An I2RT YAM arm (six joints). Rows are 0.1 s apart.
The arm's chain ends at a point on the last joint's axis. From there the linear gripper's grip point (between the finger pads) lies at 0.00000 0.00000 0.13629 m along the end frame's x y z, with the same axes.
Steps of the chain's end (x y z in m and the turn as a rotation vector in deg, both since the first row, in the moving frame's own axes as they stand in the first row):
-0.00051 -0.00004 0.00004 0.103 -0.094 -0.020
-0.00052 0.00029 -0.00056 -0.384 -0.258 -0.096
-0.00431 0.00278 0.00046 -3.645 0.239 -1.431
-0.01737 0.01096 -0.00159 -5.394 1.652 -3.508
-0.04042 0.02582 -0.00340 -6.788 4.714 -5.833
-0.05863 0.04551 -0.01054 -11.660 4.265 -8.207
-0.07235 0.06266 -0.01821 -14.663 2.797 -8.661
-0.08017 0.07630 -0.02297 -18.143 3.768 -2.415
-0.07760 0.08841 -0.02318 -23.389 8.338 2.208
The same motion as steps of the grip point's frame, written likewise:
-0.00073 -0.00028 0.00004 0.103 -0.094 -0.020
-0.00113 0.00120 -0.00056 -0.384 -0.258 -0.096
-0.00363 0.01144 0.00018 -3.645 0.239 -1.431
-0.01306 0.02364 -0.00225 -5.394 1.652 -3.508
-0.02845 0.04131 -0.00481 -6.788 4.714 -5.833
-0.04662 0.07221 -0.01372 -11.660 4.265 -8.207
-0.06318 0.09651 -0.02280 -14.663 2.797 -8.661
-0.07046 0.11851 -0.03003 -18.143 3.768 -2.415
-0.05944 0.14268 -0.03578 -23.389 8.338 2.208

